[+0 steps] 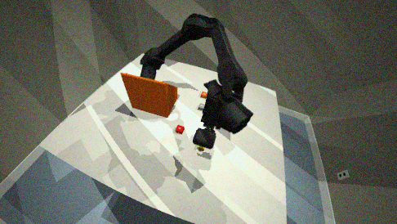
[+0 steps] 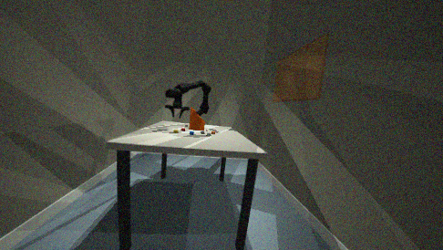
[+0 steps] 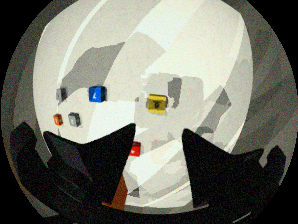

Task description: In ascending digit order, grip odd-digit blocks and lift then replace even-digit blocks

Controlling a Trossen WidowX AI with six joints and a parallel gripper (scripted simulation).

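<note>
Now: gripper tip 13 cm to the right of the blue block and 11 cm above it. Also, from my gripper tip: red block: 13 cm behind, 3 cm to the left, 11 cm below; grey block: 8 cm behind, 22 cm to the left, 11 cm below; yellow block: 11 cm below.
</note>
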